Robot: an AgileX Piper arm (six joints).
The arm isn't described. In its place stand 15 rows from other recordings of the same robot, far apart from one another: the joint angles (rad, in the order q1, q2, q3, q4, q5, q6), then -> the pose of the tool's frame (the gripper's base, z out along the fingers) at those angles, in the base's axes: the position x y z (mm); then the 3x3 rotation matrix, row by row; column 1 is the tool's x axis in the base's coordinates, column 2 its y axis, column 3 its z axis.
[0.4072, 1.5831, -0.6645, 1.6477, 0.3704, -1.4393] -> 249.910 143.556 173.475; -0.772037 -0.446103 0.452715; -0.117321 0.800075 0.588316; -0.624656 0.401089 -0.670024
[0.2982, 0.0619, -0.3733, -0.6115, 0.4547, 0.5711] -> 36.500 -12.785 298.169; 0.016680 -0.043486 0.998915; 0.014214 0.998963 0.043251; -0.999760 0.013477 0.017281
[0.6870, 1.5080, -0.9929, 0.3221, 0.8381, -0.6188] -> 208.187 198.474 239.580; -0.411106 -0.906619 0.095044; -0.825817 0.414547 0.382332; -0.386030 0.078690 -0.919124
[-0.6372, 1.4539, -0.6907, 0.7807, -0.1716, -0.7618] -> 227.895 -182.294 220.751; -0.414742 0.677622 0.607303; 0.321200 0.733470 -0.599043; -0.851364 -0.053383 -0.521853
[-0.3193, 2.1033, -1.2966, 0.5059, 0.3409, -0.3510] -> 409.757 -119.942 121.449; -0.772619 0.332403 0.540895; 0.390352 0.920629 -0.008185; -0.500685 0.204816 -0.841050
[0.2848, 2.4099, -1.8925, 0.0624, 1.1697, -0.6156] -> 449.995 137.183 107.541; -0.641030 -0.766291 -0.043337; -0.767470 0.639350 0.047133; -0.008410 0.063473 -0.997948
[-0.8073, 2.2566, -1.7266, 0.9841, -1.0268, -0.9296] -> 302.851 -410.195 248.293; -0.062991 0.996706 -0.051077; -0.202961 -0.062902 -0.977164; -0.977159 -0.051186 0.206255
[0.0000, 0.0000, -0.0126, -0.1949, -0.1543, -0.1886] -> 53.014 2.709 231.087; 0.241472 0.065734 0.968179; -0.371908 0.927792 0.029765; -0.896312 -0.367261 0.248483
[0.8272, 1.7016, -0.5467, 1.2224, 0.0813, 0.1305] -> 168.724 193.715 108.195; -0.870192 0.422989 0.252679; 0.491597 0.779858 0.387498; -0.033146 0.461414 -0.886566
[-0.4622, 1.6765, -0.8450, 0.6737, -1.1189, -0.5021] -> 281.644 -197.374 266.191; 0.094502 0.881019 0.463545; -0.200490 0.472932 -0.857986; -0.975127 -0.011855 0.221328
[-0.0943, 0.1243, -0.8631, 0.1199, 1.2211, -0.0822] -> -36.965 13.768 360.981; -0.380329 -0.025381 0.924503; -0.004885 0.999665 0.025435; -0.924838 0.005157 -0.380325
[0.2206, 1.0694, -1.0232, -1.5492, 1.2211, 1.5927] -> 193.357 -44.235 420.880; 0.053669 0.839718 0.540364; 0.041849 0.538777 -0.841408; -0.997681 0.067771 -0.006226
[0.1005, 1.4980, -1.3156, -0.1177, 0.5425, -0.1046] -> 341.649 28.907 351.660; -0.566950 -0.170871 0.805836; -0.261910 0.964878 0.020327; -0.781007 -0.199532 -0.591790
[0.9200, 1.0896, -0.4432, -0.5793, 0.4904, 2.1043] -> 125.754 126.419 203.828; -0.676494 0.509791 0.531478; 0.706350 0.653360 0.272380; -0.208390 0.559673 -0.802085
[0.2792, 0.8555, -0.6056, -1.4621, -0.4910, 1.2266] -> 156.357 89.198 334.183; 0.053570 -0.696753 0.715308; -0.186145 0.696812 0.692678; -0.981061 -0.170258 -0.092369
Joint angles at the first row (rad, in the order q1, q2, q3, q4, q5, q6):
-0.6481, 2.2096, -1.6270, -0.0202, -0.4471, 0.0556
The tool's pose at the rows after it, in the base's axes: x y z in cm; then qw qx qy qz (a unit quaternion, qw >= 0):
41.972, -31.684, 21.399, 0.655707, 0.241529, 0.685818, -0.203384
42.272, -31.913, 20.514, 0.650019, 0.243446, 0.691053, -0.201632
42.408, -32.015, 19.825, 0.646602, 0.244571, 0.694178, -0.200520
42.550, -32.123, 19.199, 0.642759, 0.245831, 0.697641, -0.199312
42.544, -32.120, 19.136, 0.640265, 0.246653, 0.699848, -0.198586
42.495, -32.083, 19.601, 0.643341, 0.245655, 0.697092, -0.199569
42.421, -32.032, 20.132, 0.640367, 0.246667, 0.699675, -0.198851
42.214, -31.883, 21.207, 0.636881, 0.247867, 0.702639, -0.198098
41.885, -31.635, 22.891, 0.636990, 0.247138, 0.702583, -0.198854
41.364, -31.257, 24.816, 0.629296, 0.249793, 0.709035, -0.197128
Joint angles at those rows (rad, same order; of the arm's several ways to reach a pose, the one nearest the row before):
-0.6481, 2.2370, -1.6454, -0.0202, -0.4471, 0.0556
-0.6481, 2.2619, -1.6606, -0.0202, -0.4404, 0.0556
-0.6481, 2.2776, -1.6646, -0.0202, -0.4424, 0.0556
-0.6481, 2.2927, -1.6708, -0.0202, -0.4404, 0.0556
-0.6481, 2.2927, -1.6707, -0.0202, -0.4334, 0.0556
-0.6481, 2.2840, -1.6708, -0.0202, -0.4334, 0.0556
-0.6481, 2.2714, -1.6730, -0.0202, -0.4103, 0.0556
-0.6481, 2.2450, -1.6730, -0.0202, -0.3743, 0.0556
-0.6481, 2.2066, -1.6730, -0.0220, -0.3368, 0.0556
-0.6481, 2.1576, -1.6730, -0.0219, -0.2668, 0.0556

